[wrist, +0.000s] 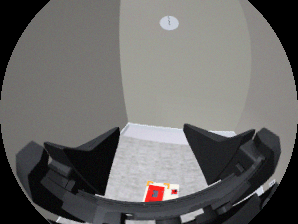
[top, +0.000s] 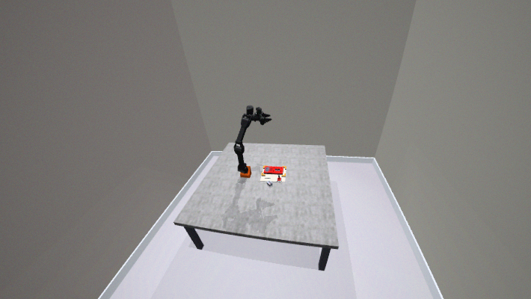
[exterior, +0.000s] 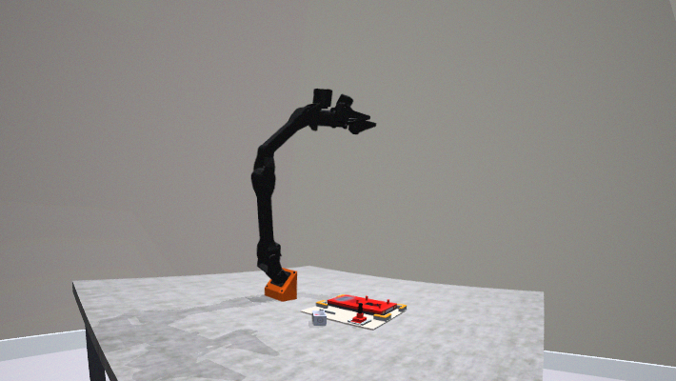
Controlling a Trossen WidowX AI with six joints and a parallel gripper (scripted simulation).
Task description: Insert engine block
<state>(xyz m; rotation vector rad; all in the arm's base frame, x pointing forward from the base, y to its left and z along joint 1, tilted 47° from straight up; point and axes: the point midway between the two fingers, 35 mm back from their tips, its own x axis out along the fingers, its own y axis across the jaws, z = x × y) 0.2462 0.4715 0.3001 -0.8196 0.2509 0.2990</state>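
My gripper tip is now 600 mm above the engine block and 210 mm to the left of it.
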